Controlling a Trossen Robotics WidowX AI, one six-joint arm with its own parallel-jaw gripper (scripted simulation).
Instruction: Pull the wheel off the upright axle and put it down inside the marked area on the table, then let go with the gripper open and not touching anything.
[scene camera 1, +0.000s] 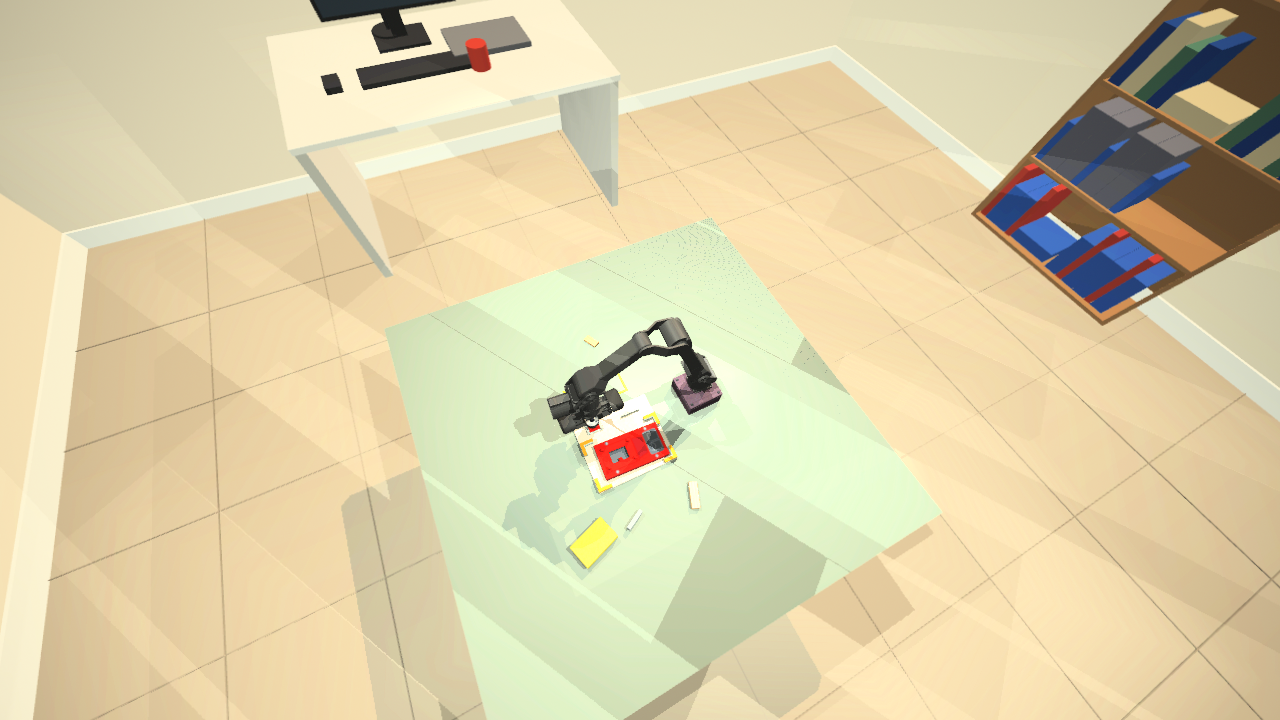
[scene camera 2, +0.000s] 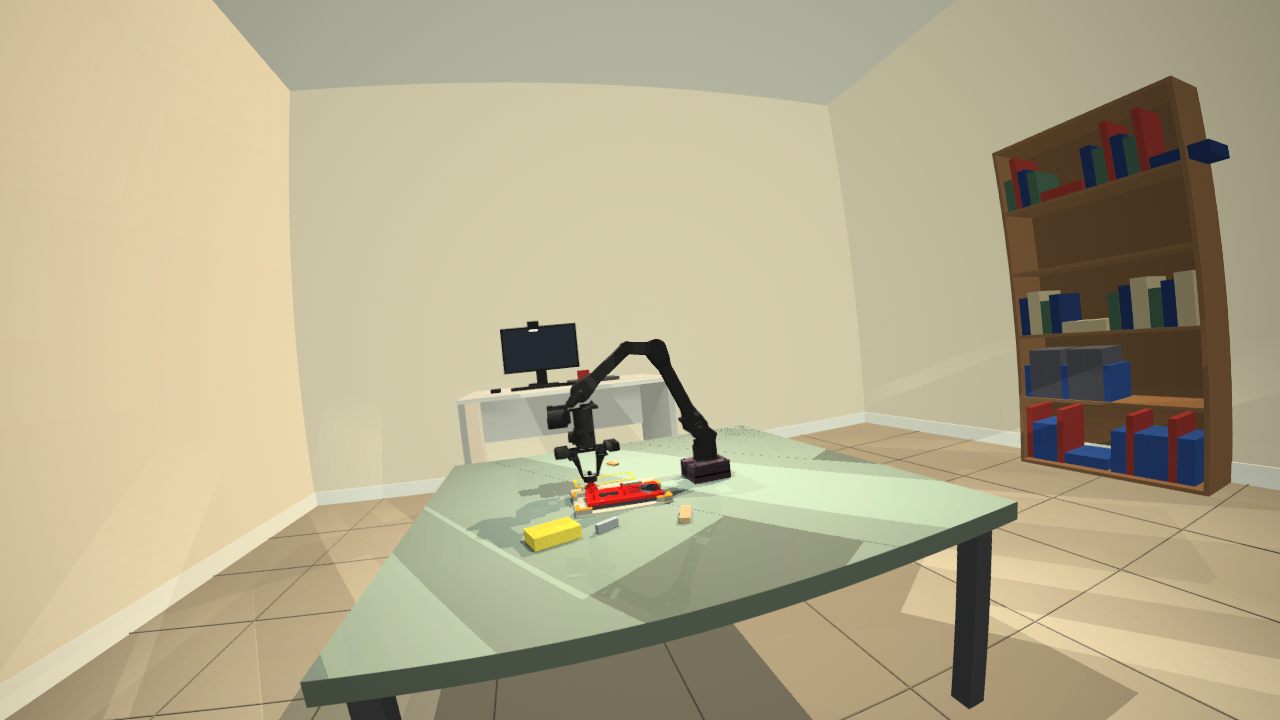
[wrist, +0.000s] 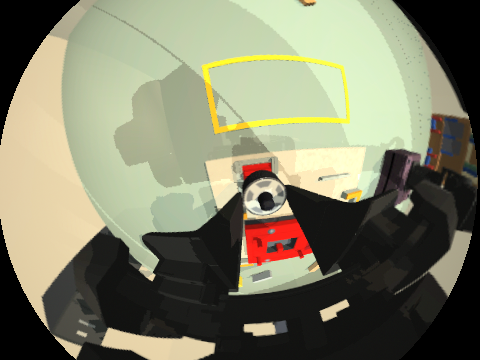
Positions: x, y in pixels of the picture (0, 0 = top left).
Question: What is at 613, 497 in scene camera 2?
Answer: A red fixture.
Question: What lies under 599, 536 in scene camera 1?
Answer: A yellow block.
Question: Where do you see the gripper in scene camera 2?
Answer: At 590, 477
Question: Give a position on a red fixture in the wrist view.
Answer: At 279, 238
